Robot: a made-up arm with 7 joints. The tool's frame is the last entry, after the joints.
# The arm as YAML. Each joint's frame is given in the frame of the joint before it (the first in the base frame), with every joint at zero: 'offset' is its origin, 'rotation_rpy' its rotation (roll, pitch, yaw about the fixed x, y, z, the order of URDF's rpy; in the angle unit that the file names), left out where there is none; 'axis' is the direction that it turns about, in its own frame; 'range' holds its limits. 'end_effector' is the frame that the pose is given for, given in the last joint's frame.
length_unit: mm
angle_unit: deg
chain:
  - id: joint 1
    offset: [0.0, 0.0, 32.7]
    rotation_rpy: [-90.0, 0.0, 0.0]
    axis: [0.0, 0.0, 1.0]
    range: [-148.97, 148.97]
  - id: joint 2
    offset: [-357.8, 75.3, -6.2]
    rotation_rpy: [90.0, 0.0, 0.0]
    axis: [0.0, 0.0, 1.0]
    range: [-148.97, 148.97]
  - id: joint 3
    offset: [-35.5, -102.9, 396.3]
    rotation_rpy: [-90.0, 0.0, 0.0]
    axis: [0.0, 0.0, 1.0]
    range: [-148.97, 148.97]
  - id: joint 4
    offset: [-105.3, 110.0, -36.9]
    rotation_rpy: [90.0, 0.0, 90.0]
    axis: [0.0, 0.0, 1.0]
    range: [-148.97, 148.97]
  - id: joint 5
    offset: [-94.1, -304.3, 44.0]
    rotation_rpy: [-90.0, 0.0, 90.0]
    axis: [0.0, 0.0, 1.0]
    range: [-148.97, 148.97]
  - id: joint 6
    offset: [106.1, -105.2, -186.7]
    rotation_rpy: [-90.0, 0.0, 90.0]
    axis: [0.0, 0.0, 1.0]
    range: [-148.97, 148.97]
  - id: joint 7
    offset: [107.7, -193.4, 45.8]
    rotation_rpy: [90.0, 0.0, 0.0]
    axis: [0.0, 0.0, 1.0]
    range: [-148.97, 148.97]
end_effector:
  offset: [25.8, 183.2, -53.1]
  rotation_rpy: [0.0, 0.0, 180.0]
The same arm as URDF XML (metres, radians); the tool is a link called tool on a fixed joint. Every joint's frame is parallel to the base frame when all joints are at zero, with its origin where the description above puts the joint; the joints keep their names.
<robot name="arm">
<link name="base_link"/>
<link name="link1"/>
<link name="link2"/>
<link name="link3"/>
<link name="link4"/>
<link name="link5"/>
<link name="link6"/>
<link name="link7"/>
<link name="tool"/>
<joint name="joint 1" type="revolute"><parent link="base_link"/><child link="link1"/><origin xyz="0 0 0.0327"/><axis xyz="0 1 0"/><limit lower="-2.6" upper="2.6"/></joint>
<joint name="joint 2" type="revolute"><parent link="link1"/><child link="link2"/><origin xyz="-0.3578 -0.0062 -0.0753"/><axis xyz="0 0 1"/><limit lower="-2.6" upper="2.6"/></joint>
<joint name="joint 3" type="revolute"><parent link="link2"/><child link="link3"/><origin xyz="-0.0355 -0.1029 0.3963"/><axis xyz="0 1 0"/><limit lower="-2.6" upper="2.6"/></joint>
<joint name="joint 4" type="revolute"><parent link="link3"/><child link="link4"/><origin xyz="-0.1053 -0.0369 -0.11"/><axis xyz="1 0 0"/><limit lower="-2.6" upper="2.6"/></joint>
<joint name="joint 5" type="revolute"><parent link="link4"/><child link="link5"/><origin xyz="0.044 -0.3043 0.0941"/><axis xyz="0 0 1"/><limit lower="-2.6" upper="2.6"/></joint>
<joint name="joint 6" type="revolute"><parent link="link5"/><child link="link6"/><origin xyz="0.1052 0.1061 -0.1867"/><axis xyz="0 -1 0"/><limit lower="-2.6" upper="2.6"/></joint>
<joint name="joint 7" type="revolute"><parent link="link6"/><child link="link7"/><origin xyz="-0.1077 -0.0458 0.1934"/><axis xyz="0 0 1"/><limit lower="-2.6" upper="2.6"/></joint>
<joint name="tool_fixed" type="fixed"><parent link="link7"/><child link="tool"/><origin xyz="-0.0258 -0.1832 -0.0531"/></joint>
</robot>

